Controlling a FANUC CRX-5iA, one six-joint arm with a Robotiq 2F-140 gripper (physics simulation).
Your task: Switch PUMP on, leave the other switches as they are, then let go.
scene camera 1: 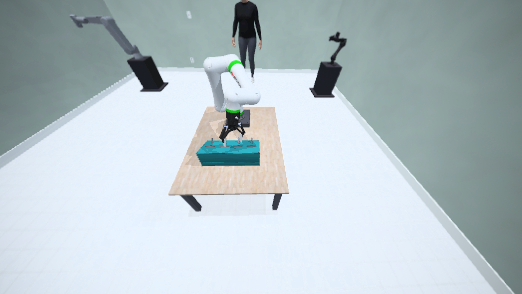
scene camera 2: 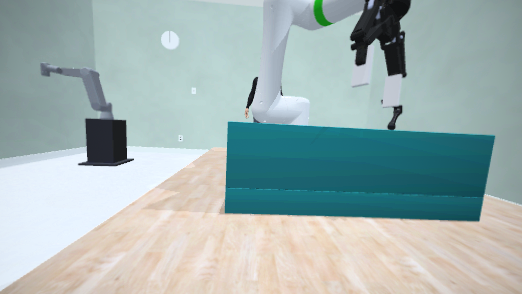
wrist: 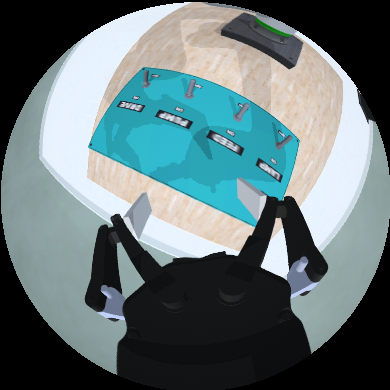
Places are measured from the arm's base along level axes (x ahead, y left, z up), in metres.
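Where they show: gripper, fingertip midpoint: [scene camera 1: 232,143] [scene camera 2: 376,97] [wrist: 192,194].
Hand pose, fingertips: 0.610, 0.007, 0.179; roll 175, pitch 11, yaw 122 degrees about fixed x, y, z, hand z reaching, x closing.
Observation:
Each offset is from my fingertips to the top centre of the thing, as dx, dy, dz. Level surfaces: height alone.
A teal switch box [scene camera 1: 230,159] [scene camera 2: 350,162] [wrist: 150,155] bears a row of grey levers. The PUMP lever @(-0.165, -0.096, -0.106) [wrist: 190,89] is second from the left in the wrist view, above its PUMP label @(-0.082, -0.098, -0.112) [wrist: 173,119]. The FEED lever @(-0.162, +0.024, -0.106) [wrist: 241,112] and LAMP lever @(-0.158, +0.144, -0.106) [wrist: 283,142] stand to its right, and another lever @(-0.169, -0.216, -0.106) [wrist: 146,79] to its left. All lever tips point away from the labels in the wrist view; their exact switch positions are hard to tell. My gripper [scene camera 1: 232,142] [scene camera 2: 376,95] [wrist: 192,194] is open and empty, with its fingertips above the box.
The box stands on a wooden table @(dz -0.236) [scene camera 1: 225,182] [scene camera 2: 225,255] [wrist: 300,110]. My arm's dark base plate [scene camera 1: 246,118] [wrist: 240,30] is behind it. Two other arms on black pedestals [scene camera 1: 146,73] [scene camera 1: 327,79] and a person [scene camera 1: 247,25] are farther back.

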